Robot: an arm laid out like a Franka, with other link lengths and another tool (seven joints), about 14 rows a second.
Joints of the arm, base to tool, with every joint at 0 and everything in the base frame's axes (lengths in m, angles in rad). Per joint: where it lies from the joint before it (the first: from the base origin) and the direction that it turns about. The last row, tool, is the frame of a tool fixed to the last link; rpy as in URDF.
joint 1: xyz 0 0 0.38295 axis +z
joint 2: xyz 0 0 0 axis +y
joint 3: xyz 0 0 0.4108 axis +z
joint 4: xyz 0.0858 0 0 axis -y
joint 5: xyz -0.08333 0 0.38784 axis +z
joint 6: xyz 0 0 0 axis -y
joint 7: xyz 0.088 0 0 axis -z
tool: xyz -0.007 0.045 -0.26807 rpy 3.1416 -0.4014 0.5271
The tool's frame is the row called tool.
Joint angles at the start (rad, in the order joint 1, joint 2, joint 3, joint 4, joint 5, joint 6, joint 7): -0.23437 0.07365 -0.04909 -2.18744 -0.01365 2.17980 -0.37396
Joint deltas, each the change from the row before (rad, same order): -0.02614 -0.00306 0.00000 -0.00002 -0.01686 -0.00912 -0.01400; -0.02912 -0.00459 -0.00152 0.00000 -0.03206 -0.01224 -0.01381; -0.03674 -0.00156 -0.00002 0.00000 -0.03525 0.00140 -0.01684; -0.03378 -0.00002 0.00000 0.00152 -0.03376 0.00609 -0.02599; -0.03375 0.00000 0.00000 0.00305 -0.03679 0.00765 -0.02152; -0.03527 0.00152 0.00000 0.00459 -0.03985 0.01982 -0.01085; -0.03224 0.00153 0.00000 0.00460 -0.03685 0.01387 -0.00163; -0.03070 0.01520 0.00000 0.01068 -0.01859 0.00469 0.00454; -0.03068 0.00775 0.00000 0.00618 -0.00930 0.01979 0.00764
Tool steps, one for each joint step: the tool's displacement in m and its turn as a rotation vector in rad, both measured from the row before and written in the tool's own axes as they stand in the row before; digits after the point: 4 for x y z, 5 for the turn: -0.0135 0.0082 -0.0061 -0.00272 -0.01318 0.00157; -0.0182 0.0101 -0.0080 -0.00630 -0.02429 -0.00385; -0.0199 0.0143 -0.0072 -0.01456 -0.02049 -0.00595; -0.0185 0.0139 -0.0064 -0.01226 -0.01790 -0.01736; -0.0189 0.0142 -0.0068 -0.01596 -0.01945 -0.01600; -0.0183 0.0174 -0.0064 -0.02938 -0.01615 -0.01085; -0.0177 0.0145 -0.0055 -0.02615 -0.01813 -0.00143; -0.0160 0.0120 0.0007 -0.01088 -0.01457 0.01987; -0.0125 0.0132 -0.0010 -0.02455 0.00113 0.02391
